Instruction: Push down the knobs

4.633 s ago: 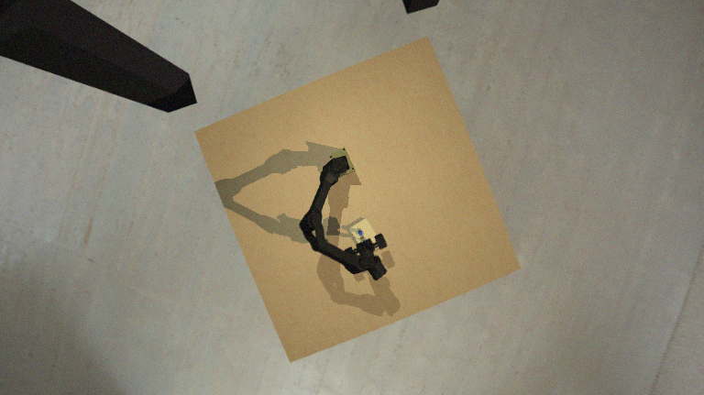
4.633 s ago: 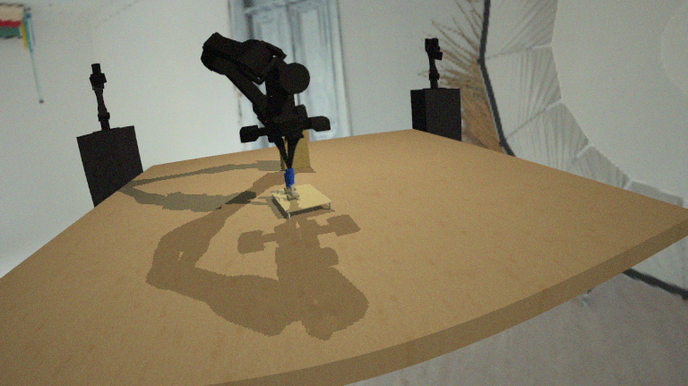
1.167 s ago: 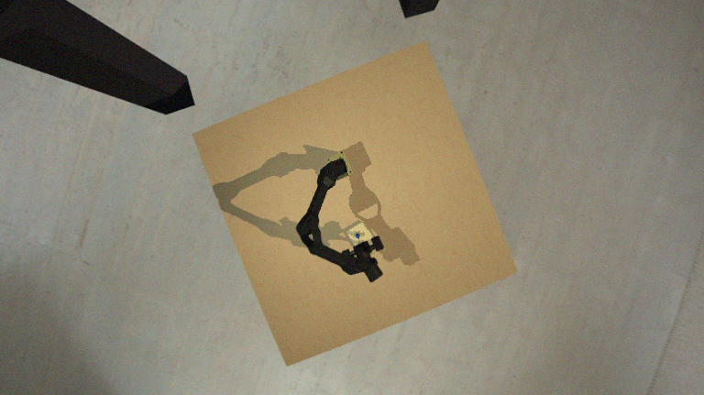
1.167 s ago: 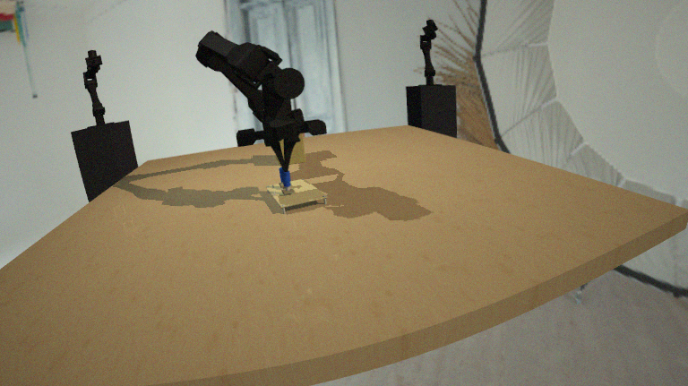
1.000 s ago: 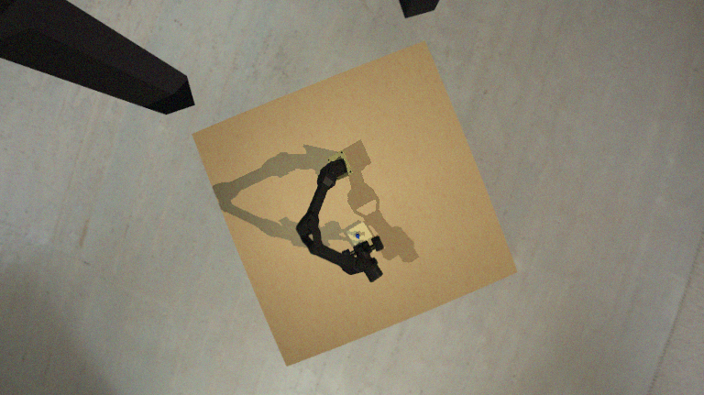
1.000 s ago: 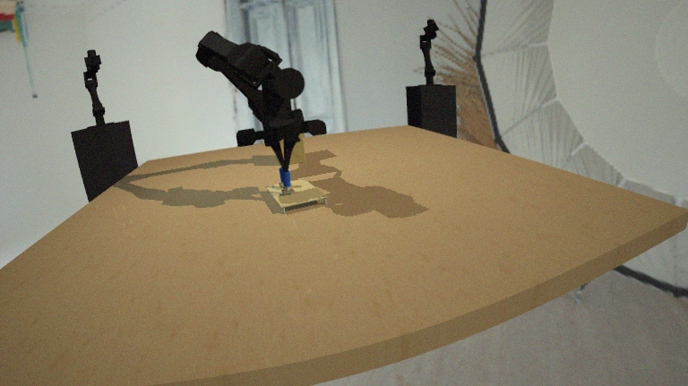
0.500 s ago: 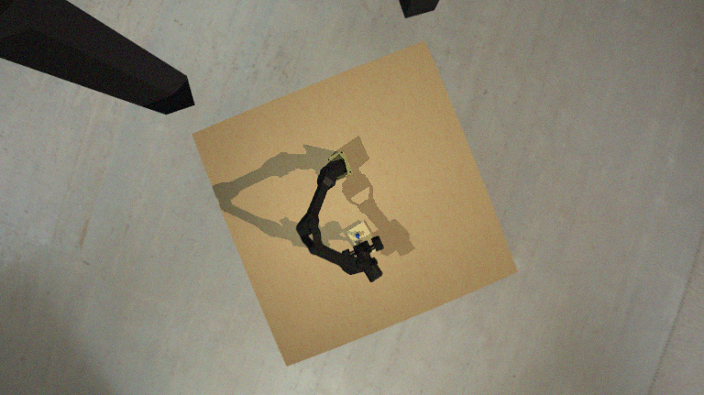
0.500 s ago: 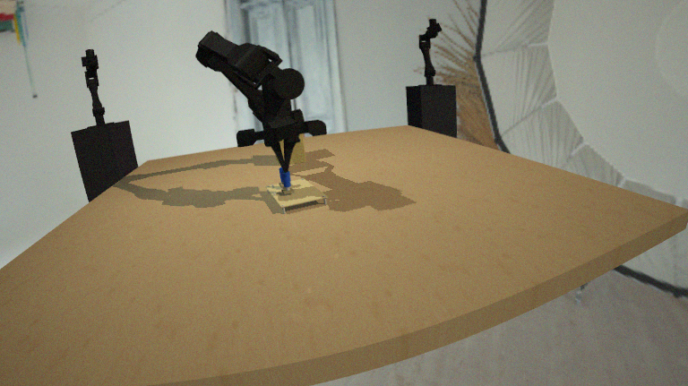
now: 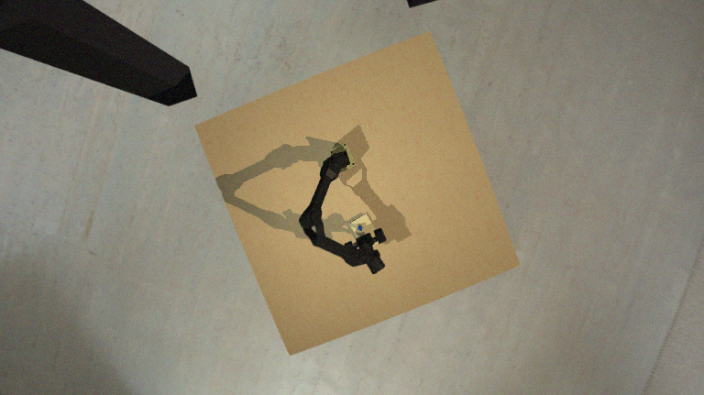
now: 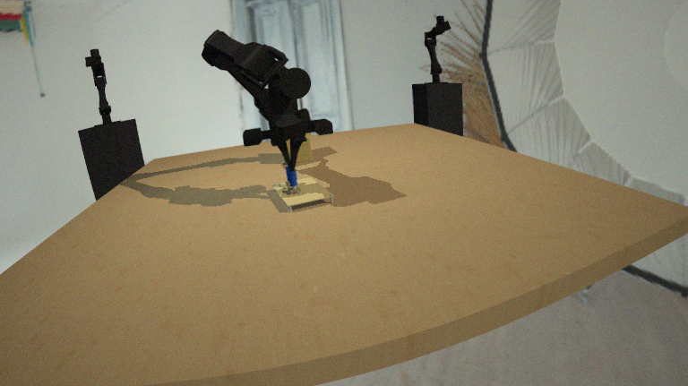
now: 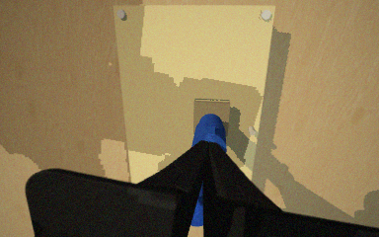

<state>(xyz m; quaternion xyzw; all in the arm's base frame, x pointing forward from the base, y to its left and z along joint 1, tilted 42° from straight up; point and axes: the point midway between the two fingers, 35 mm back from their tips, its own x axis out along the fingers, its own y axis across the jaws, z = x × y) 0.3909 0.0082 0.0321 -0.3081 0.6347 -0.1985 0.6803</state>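
My gripper tip is 1 cm above the blue knob.
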